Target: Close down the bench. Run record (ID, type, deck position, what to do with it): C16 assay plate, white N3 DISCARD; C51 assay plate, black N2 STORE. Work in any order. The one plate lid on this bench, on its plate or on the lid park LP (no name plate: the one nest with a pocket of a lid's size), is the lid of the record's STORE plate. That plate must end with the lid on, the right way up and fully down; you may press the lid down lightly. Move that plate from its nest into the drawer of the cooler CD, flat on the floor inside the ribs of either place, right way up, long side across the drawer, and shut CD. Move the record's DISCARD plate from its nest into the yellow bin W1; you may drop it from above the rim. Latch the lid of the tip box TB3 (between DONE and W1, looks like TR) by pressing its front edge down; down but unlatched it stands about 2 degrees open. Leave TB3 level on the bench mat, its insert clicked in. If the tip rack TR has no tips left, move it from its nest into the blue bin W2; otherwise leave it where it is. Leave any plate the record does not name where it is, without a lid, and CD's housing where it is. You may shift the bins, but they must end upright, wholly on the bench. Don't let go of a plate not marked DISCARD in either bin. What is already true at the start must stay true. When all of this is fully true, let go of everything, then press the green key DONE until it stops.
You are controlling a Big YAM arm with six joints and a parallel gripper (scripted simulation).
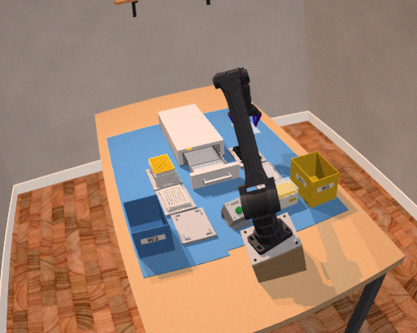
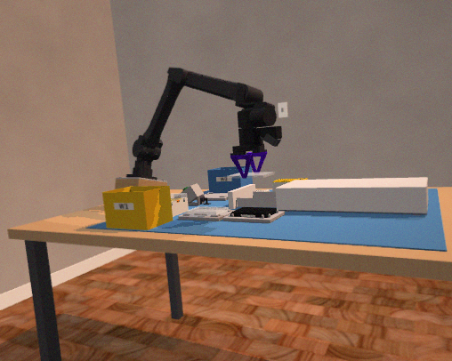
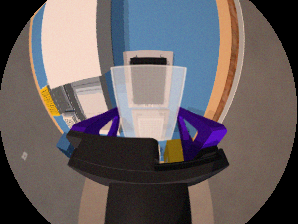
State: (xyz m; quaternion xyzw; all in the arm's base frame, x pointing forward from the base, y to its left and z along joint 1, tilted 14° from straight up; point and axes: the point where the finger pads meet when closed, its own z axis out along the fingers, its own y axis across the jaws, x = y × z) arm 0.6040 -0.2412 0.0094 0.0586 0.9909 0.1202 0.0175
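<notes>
The plate lid is right at my hand. From my hand the other things lie so: cooler CD 180 mm to the left, 130 mm ahead, 110 mm below; cooler drawer 190 mm to the left, 120 mm below; black plate 120 mm below.
</notes>
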